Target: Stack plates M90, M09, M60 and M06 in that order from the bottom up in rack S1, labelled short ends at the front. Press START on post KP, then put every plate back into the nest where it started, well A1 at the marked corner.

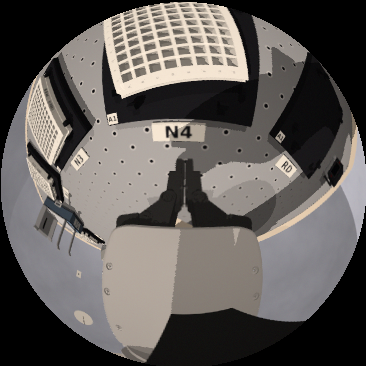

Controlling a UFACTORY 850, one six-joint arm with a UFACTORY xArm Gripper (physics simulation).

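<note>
My gripper (184, 168) is shut with its fingertips together and holds nothing. It is on the near side of the N4 label (178, 132). A cream plate (185, 82) with square wells lies over the black nest N4 (195, 110) at the top. Its near edge is askew to the nest's near edge, and its far end is cut off. A second cream plate (45, 122) is in nest N3 (75, 120) at the left; its label is too small to read. Another plate (41, 181) is farther down the left edge. Rack S1 and post KP cannot be identified.
A black nest (312, 110) by the RD label (286, 165) is at the right, with no plate showing on it. A small dark box (334, 172) is near the right table edge. A blue and grey fixture (65, 212) with thin prongs is at the lower left.
</note>
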